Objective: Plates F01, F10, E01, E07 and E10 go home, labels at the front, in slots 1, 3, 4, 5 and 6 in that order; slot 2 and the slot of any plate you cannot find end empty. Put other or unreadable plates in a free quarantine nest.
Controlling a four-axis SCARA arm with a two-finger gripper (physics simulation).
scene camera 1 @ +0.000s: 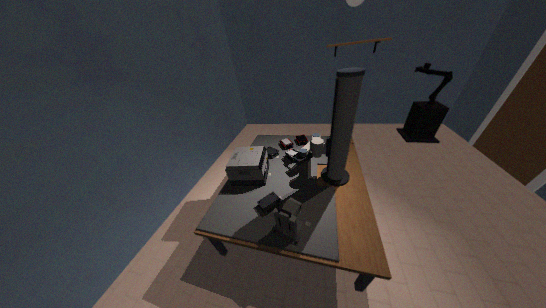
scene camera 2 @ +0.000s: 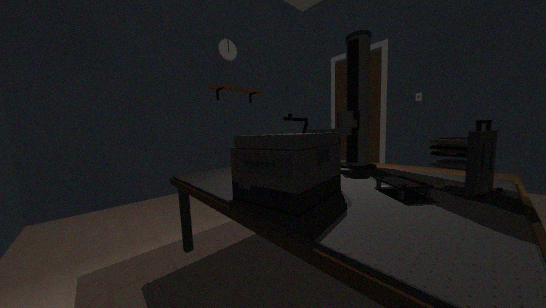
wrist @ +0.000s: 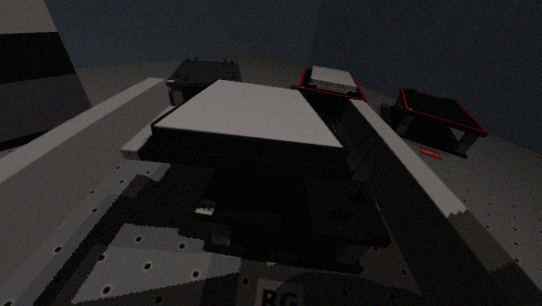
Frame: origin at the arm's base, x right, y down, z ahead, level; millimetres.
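Where they show: gripper, fingertip midpoint: (scene camera 1: 292, 152) (wrist: 257, 104); arm's base, origin of the base link: (scene camera 1: 334, 175) (scene camera 2: 356, 166).
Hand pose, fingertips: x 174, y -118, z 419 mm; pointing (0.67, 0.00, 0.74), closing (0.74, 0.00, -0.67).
Observation:
Things, the pixels of their top centre, and the offset from my fingertips.
- held plate, middle of its top: (wrist: 257, 86) dx +11, dy -5, dz +15 mm
- white-topped plate, middle of its top: (wrist: 332, 74) (scene camera 1: 286, 141) dx +293, dy +41, dz +130 mm
- boxy instrument, middle of its top: (scene camera 2: 287, 134) (scene camera 1: 246, 155) dx -269, dy -142, dz +397 mm
In the wrist view my gripper (wrist: 257, 104) is shut on a plate with a pale top and dark sides, and the fingers run along its left and right sides. The held plate (wrist: 245, 122) looks level; no code on it can be read. A dark stand (wrist: 345, 215) is below it; whether they touch is unclear. One red-rimmed nest (wrist: 303, 80) behind holds a white-topped plate (wrist: 334, 77) (scene camera 1: 286, 143). Another red-rimmed nest (wrist: 442, 107) (scene camera 1: 301, 140) to the right holds no plate. In scene camera 2 a stack of thin dark shelves (scene camera 2: 447, 151) shows; its contents are unreadable. The gripper is hidden there.
A boxy instrument (scene camera 1: 247, 164) (scene camera 2: 287, 167) stands at the table's left side. The arm column (scene camera 1: 345, 125) (scene camera 2: 359, 100) rises at the right. A low dark stand (scene camera 1: 268, 203) (scene camera 2: 404, 187) and an upright grey tower (scene camera 1: 286, 220) (scene camera 2: 481, 162) stand near the front. Another dark stand (wrist: 207, 72) is behind.

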